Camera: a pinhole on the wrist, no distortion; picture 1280 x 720 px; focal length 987.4 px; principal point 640.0 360.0 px. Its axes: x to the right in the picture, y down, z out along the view. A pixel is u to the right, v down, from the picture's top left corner.
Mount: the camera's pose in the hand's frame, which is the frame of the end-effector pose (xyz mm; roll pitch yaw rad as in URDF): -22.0 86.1 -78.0 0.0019 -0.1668 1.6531
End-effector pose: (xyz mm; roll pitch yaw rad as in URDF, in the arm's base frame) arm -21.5 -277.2 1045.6 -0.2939 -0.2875 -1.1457
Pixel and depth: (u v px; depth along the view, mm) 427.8 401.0 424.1
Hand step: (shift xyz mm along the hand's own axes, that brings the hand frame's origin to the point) -25.6 -75.0 325.1
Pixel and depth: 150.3 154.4 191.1
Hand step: 28.3 -35.4 94.6
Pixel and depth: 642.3 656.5 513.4
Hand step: -167.8 -10.3 428.8
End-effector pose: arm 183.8 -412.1 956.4 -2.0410 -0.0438 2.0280
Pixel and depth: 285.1 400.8 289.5
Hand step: -21.0 -65.0 190.2
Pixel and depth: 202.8 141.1 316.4
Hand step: 64.2 -98.1 210.6
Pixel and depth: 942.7 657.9 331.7
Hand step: -124.8 122.9 266.2
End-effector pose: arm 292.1 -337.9 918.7 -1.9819 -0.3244 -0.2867
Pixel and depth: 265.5 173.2 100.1
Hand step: 1.5 33.8 14.4
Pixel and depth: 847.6 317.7 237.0
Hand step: -12.2 96.7 164.0
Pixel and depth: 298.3 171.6 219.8
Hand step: 29.4 -21.5 126.0
